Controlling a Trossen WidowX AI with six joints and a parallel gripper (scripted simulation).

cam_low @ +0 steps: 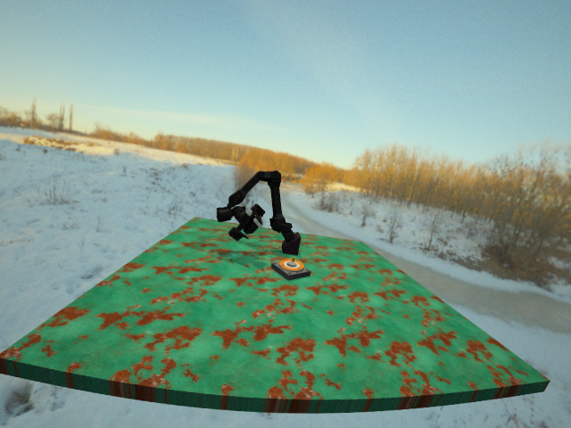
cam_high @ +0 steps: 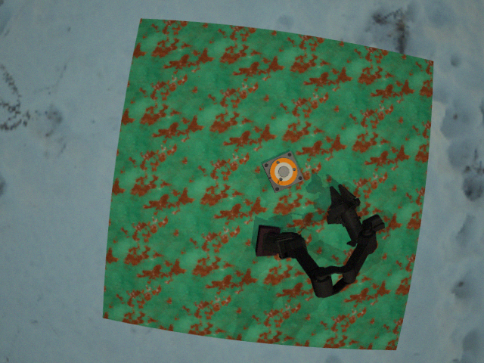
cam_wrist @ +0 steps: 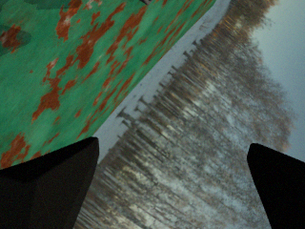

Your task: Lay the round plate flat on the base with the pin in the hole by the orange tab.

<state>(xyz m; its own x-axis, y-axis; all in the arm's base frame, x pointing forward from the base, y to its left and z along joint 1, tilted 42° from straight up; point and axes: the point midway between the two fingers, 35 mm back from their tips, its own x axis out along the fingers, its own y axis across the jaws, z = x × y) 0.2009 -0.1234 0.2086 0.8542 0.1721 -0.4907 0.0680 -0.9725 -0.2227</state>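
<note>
Now: gripper tip 20 mm short of the round orange plate, 180 mm to the right of it and 110 mm above it. From my gripper tip the other things lie so: grey square base (40 mm ahead, 180 mm to the left, 130 mm below).
</note>
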